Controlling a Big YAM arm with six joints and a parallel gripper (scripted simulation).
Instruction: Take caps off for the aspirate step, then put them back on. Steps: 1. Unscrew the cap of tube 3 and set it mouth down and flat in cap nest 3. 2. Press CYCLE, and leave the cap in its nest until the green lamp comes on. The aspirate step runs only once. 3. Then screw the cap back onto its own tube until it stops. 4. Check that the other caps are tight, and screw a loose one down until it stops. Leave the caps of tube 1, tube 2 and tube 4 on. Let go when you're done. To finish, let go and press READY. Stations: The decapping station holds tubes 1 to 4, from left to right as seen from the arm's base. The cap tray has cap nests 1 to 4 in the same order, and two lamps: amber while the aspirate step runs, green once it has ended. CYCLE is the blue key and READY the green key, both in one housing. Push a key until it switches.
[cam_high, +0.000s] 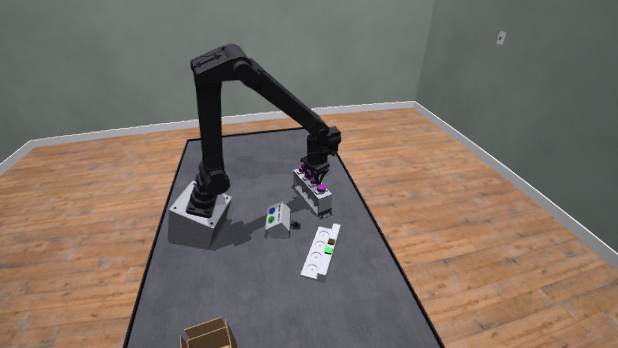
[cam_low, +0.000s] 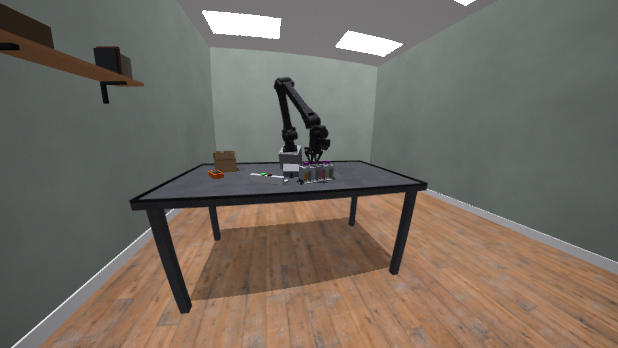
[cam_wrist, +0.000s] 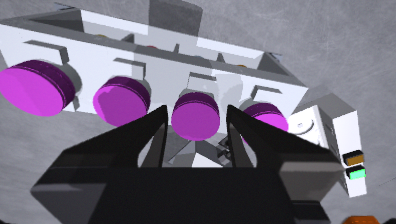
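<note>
My gripper is now right at the cap. Also, from my hand: blue key 17 cm behind, 11 cm to the right, 5 cm below; key housing 16 cm behind, 13 cm to the right, 7 cm below; green key 18 cm behind, 15 cm to the right, 5 cm below.
</note>
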